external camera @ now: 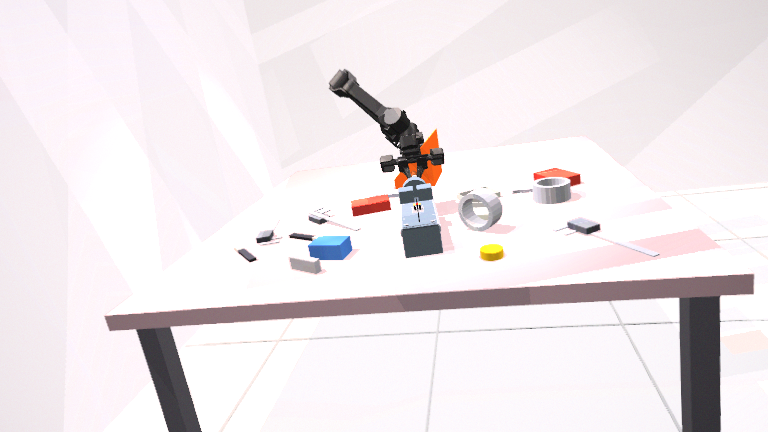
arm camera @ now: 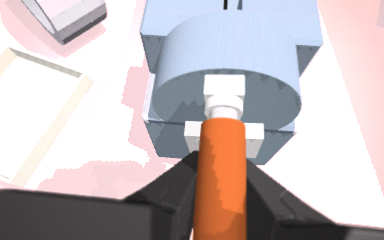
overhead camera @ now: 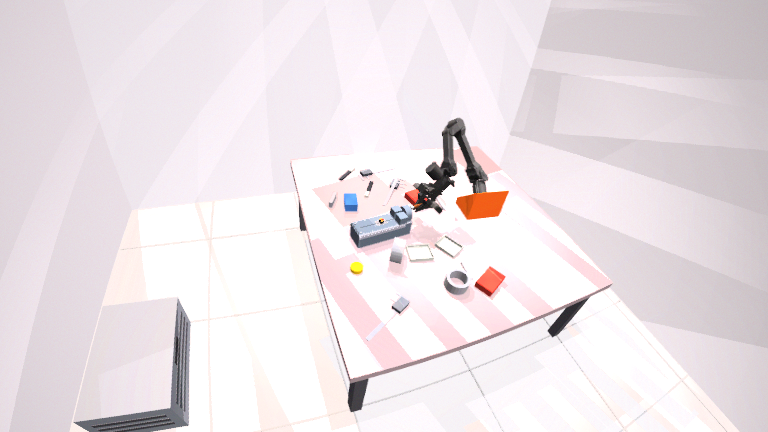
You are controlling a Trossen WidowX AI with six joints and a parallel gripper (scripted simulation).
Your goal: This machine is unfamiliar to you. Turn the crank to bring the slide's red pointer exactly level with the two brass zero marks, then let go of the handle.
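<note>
Now: gripper tip 2 cm below the orange handle and 2 cm past it. Round my gripper tip: red pointer 16 cm ahead, 2 cm to the left, 1 cm below; then yellow disc 32 cm ahead, 19 cm to the left, 9 cm below; then blue block 23 cm ahead, 20 cm to the right, 8 cm below.
</note>
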